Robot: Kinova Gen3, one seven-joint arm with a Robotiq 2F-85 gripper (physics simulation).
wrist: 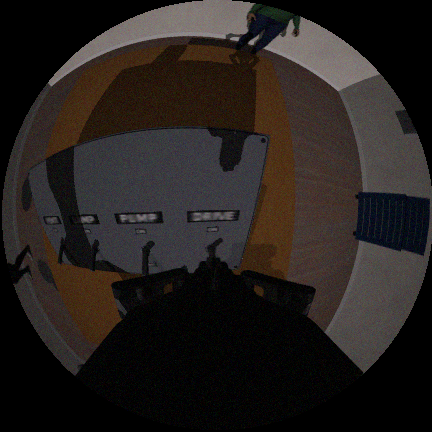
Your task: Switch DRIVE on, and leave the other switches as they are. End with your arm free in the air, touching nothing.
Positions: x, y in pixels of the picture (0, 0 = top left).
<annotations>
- my gripper: 212, 265
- grey switch panel: 175, 192
</annotations>
